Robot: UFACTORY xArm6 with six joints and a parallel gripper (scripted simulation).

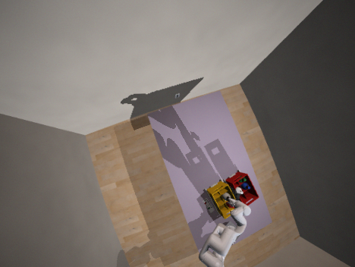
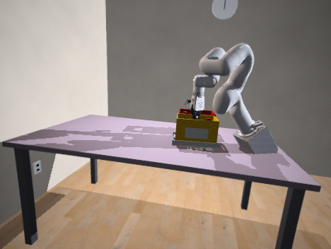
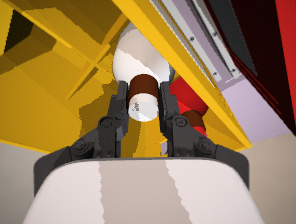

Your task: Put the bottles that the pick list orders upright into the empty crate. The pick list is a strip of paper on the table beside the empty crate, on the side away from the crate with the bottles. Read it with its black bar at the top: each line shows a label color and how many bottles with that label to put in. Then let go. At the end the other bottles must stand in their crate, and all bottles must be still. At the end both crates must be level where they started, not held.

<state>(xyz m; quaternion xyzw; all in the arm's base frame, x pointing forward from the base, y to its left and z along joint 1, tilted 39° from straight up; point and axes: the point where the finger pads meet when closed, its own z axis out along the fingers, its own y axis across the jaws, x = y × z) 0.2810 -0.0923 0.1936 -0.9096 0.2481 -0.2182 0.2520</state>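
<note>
Now: hand 70 mm above the white bottle. The rest, counted from my hand: red crate: 180 mm to the right, 80 mm below, 50 mm ahead; then blue-label bottle: 220 mm to the right, 80 mm below, 70 mm ahead; then yellow crate: 80 mm below, 40 mm to the left, 20 mm behind.
</note>
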